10 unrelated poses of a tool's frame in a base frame.
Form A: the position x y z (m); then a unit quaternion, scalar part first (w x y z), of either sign.
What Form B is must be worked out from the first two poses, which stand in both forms.
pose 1, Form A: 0.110 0.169 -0.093 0.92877 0.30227 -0.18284 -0.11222
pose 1, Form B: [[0.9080 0.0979 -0.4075 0.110], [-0.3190 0.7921 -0.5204 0.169], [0.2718 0.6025 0.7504 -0.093], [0 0 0 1]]
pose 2, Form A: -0.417 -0.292 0.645 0.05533 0.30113 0.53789 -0.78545
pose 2, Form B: [[-0.8125 0.4109 -0.4135 -0.417], [0.2370 -0.4152 -0.8783 -0.292], [-0.5326 -0.8116 0.2400 0.645], [0 0 0 1]]
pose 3, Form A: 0.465 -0.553 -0.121 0.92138 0.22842 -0.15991 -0.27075
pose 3, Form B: [[0.8022 0.4259 -0.4184 0.465], [-0.5720 0.7490 -0.3343 -0.553], [0.1710 0.5075 0.8445 -0.121], [0 0 0 1]]
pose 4, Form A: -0.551 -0.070 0.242 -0.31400 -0.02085 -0.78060 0.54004
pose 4, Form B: [[-0.8019 0.3717 0.4677 -0.551], [-0.3066 0.4159 -0.8562 -0.070], [-0.5127 -0.8300 -0.2195 0.242], [0 0 0 1]]
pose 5, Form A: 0.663 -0.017 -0.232 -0.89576 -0.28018 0.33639 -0.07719
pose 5, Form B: [[0.7618 -0.3268 -0.5594 0.663], [-0.0502 0.8311 -0.5539 -0.017], [0.6459 0.4500 0.6167 -0.232], [0 0 0 1]]
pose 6, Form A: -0.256 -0.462 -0.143 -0.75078 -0.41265 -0.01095 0.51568
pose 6, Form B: [[0.4679 0.7834 -0.4092 -0.256], [-0.7653 0.1276 -0.6309 -0.462], [-0.4420 0.6083 0.6592 -0.143], [0 0 0 1]]
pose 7, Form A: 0.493 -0.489 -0.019 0.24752 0.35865 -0.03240 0.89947
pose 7, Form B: [[-0.6202 -0.4685 0.6292 0.493], [0.4220 -0.8754 -0.2358 -0.489], [0.6612 0.1193 0.7406 -0.019], [0 0 0 1]]
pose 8, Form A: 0.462 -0.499 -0.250 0.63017 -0.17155 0.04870 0.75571
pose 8, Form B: [[-0.1469 -0.9691 -0.1979 0.462], [0.9357 -0.2010 0.2898 -0.499], [-0.3207 -0.1426 0.9364 -0.250], [0 0 0 1]]
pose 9, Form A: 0.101 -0.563 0.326 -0.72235 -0.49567 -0.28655 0.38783
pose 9, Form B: [[0.5350 0.8444 0.0295 0.101], [-0.2762 0.2078 -0.9384 -0.563], [-0.7984 0.4938 0.3444 0.326], [0 0 0 1]]
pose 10, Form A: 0.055 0.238 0.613 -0.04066 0.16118 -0.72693 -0.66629
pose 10, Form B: [[-0.9447 -0.2885 -0.1557 0.055], [-0.1802 0.0602 0.9818 0.238], [-0.2739 0.9556 -0.1088 0.613], [0 0 0 1]]
